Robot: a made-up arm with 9 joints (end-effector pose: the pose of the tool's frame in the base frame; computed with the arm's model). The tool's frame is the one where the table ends.
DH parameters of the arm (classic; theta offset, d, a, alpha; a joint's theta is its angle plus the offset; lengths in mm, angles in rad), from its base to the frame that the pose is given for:
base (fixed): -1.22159 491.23 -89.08 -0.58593
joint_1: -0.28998 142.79 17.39 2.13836
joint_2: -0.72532 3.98 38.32 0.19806
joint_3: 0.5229 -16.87 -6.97 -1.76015
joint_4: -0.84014 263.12 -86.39 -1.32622
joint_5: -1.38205 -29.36 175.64 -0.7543
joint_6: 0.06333 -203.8 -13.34 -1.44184
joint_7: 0 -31.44 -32.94 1.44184
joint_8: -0.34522 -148.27 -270 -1.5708
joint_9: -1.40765 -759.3 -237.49 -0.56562
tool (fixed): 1.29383 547.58 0 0
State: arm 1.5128 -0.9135 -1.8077 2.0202 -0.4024 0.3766 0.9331 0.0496 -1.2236
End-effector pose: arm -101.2 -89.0 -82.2 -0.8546 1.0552 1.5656
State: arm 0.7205 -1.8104 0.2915 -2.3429 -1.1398 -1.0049 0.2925 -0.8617 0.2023
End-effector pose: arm 367.6 646.3 528.9 2.9154 -0.9434 -3.1109
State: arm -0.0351 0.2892 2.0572 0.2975 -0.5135 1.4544 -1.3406 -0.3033 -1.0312
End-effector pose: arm 272.0 41.6 -213.6 -0.6075 0.1959 -0.0138
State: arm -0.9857 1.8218 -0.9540 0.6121 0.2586 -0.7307 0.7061 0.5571 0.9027
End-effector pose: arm 97.2 113.3 13.2 -1.6111 1.0190 1.0802
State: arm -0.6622 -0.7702 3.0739 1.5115 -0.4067 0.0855 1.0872 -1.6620 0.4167
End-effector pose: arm -211.1 111.7 701.2 2.3116 -0.1108 -1.3902
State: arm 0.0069 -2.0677 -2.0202 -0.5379 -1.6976 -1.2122 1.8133 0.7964 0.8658
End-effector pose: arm -349.2 426.9 372.1 3.1403 0.4270 -2.4592
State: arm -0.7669 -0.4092 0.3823 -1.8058 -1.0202 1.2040 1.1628 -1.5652 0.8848
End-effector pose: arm -292.0 -139.8 397.2 -1.6617 -0.2238 -2.8849
